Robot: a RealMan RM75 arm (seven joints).
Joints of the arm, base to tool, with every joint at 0 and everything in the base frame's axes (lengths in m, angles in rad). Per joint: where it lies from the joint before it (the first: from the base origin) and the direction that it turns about. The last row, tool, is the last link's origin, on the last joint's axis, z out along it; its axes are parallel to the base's.
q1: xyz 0.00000 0.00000 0.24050 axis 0 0 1
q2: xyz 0.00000 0.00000 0.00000 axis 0 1 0
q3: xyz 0.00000 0.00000 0.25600 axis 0 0 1
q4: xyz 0.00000 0.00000 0.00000 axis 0 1 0
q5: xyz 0.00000 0.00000 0.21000 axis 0 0 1
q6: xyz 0.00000 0.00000 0.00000 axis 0 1 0
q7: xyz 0.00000 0.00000 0.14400 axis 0 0 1
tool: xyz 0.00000 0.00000 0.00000
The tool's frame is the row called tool.
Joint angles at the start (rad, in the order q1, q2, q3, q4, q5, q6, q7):
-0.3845, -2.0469, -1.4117, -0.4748, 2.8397, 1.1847, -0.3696
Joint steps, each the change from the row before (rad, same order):
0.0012, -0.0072, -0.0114, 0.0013, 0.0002, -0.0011, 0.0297
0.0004, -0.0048, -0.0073, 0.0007, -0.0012, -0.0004, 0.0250
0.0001, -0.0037, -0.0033, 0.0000, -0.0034, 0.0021, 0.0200
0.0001, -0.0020, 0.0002, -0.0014, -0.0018, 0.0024, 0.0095
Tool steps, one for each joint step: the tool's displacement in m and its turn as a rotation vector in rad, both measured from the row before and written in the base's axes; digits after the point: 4 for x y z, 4 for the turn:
-0.0007, -0.0005, -0.0006, 0.0165, 0.0174, 0.0126
-0.0004, -0.0002, -0.0003, 0.0135, 0.0155, 0.0091
0.0002, -0.0003, -0.0002, 0.0116, 0.0113, 0.0047
0.0008, -0.0002, -0.0003, 0.0054, 0.0050, -0.0007

